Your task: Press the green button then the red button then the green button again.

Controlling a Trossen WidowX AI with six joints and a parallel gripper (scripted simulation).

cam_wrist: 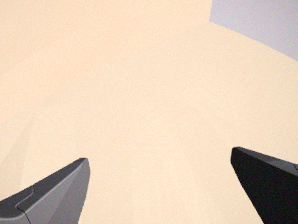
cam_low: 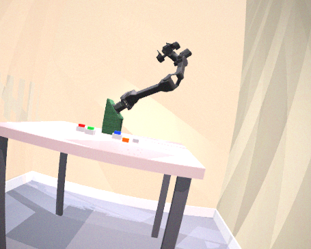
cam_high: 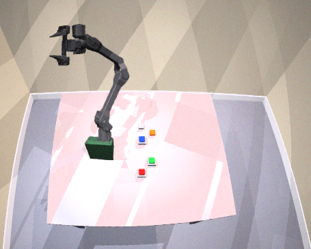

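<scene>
The green button lies 610 mm below my gripper tip, 520 mm ahead of it and 210 mm to the right of it. The rest, counted from my gripper tip: blue button: 610 mm below, 450 mm ahead, 70 mm to the right; then red button: 610 mm below, 470 mm ahead, 280 mm to the right.
</scene>
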